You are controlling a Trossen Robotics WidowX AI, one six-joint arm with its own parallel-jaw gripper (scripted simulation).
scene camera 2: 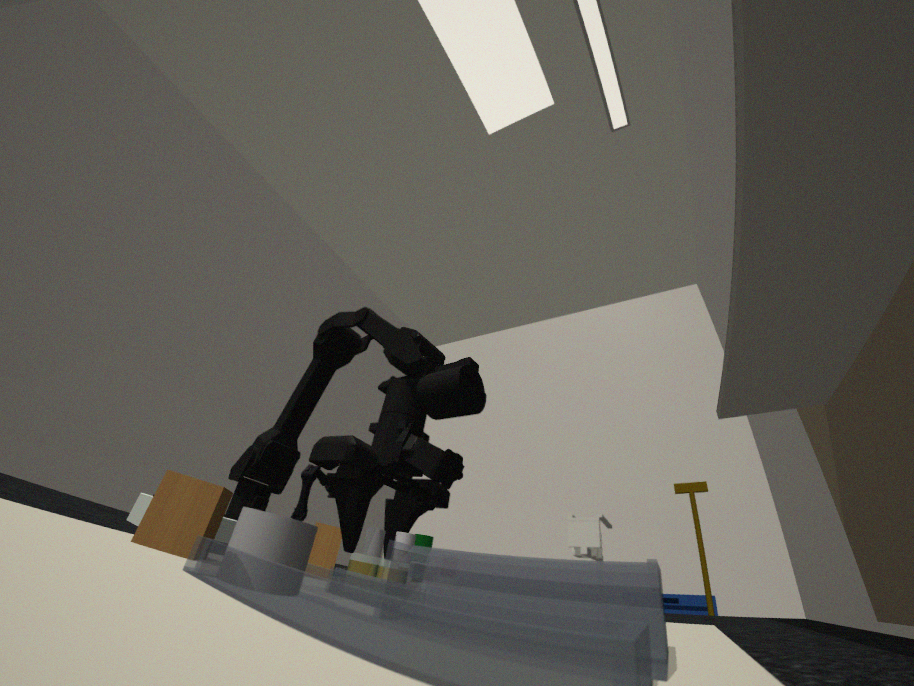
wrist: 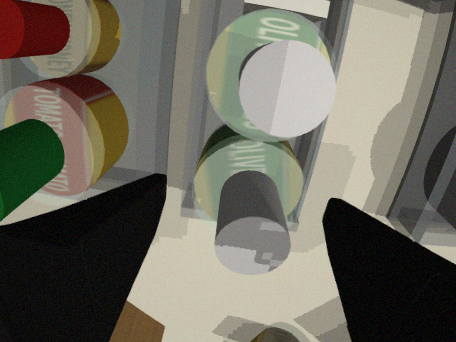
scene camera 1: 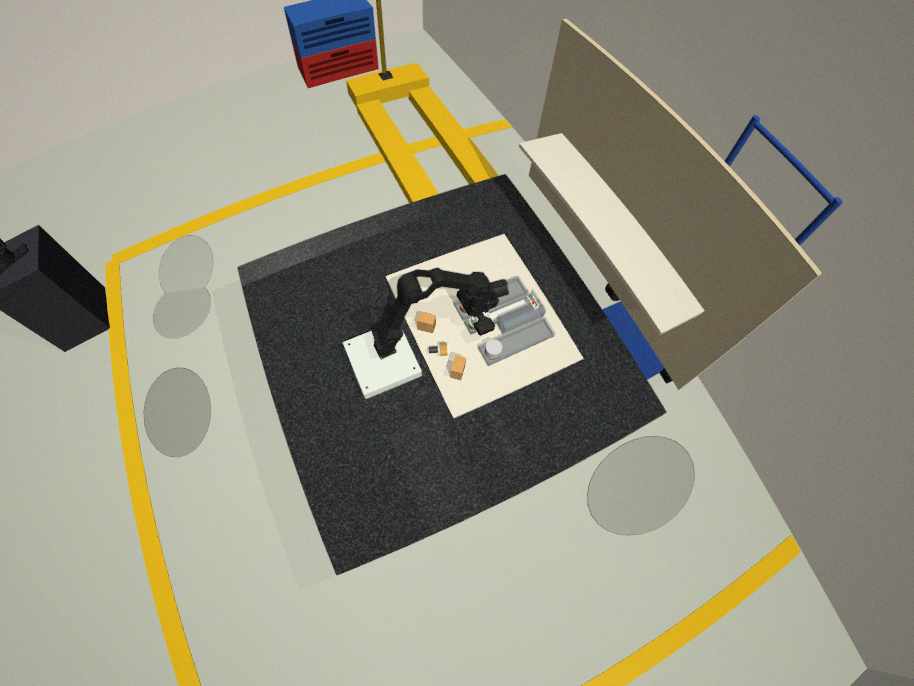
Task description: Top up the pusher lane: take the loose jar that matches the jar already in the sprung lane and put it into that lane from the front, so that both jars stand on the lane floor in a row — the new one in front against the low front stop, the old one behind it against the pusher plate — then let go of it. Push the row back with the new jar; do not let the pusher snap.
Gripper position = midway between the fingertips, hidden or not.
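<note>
The gripper (scene camera 2: 369, 556), (scene camera 1: 473, 321), (wrist: 247, 198): open, empty, holding nothing. Clear lane rack (scene camera 2: 628, 591), (scene camera 1: 513, 319). Brown box (scene camera 2: 327, 540). Another brown box (scene camera 2: 183, 507). Wide grey cylinder (scene camera 2: 286, 541).
</note>
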